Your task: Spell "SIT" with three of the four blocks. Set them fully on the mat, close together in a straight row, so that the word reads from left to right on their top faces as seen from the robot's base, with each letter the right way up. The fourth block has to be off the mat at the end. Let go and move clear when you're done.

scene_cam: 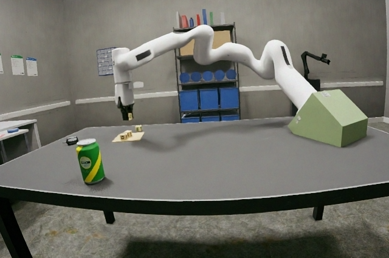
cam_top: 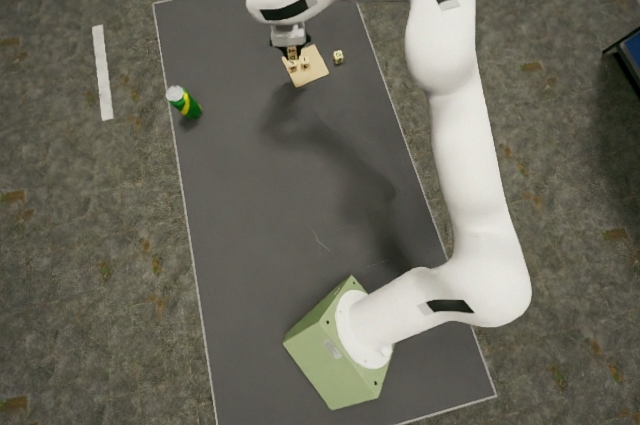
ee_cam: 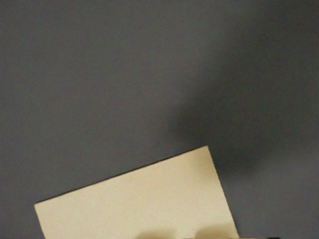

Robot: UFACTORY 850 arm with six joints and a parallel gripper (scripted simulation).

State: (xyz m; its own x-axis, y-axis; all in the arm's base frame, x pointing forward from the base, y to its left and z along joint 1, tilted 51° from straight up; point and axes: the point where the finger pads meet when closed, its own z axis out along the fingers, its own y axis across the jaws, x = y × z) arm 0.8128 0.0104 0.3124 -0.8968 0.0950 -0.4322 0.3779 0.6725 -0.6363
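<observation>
Right now my hand is 20 mm short of the tan mat, 50 mm to the left of it and 120 mm above it. From my hand the other things lie so: small black object: 330 mm ahead, 20 mm to the right, 100 mm below; then yellow can: 60 mm ahead, 400 mm to the left, 60 mm below.
</observation>
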